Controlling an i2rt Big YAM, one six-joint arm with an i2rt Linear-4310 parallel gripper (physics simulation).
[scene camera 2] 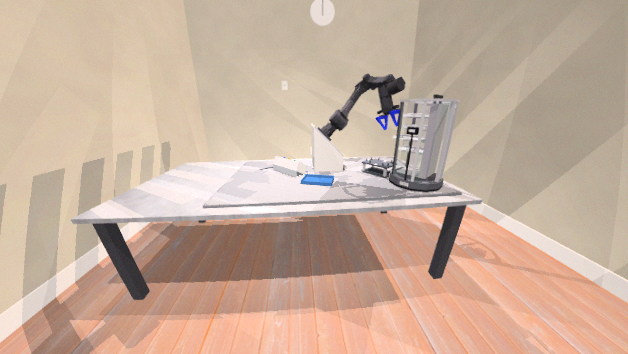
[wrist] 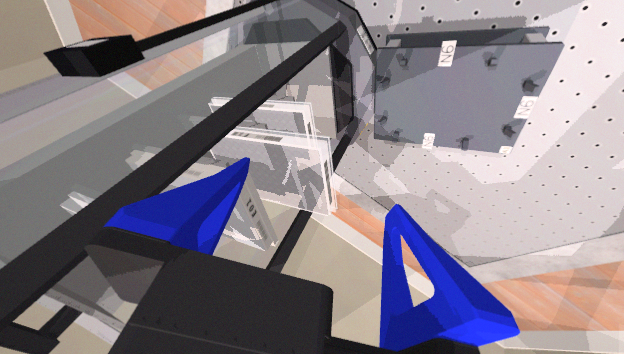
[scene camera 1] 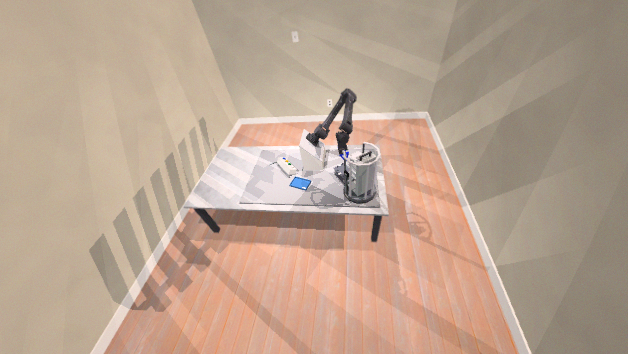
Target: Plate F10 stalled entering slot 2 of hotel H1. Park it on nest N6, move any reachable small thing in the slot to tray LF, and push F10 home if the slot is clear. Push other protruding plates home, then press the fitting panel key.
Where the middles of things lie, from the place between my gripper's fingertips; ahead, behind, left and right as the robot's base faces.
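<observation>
There's the clear cylindrical plate rack (scene camera 2: 425, 126), and my hand's 6 cm above it, 8 cm short of it and 13 cm to the right of it.
</observation>
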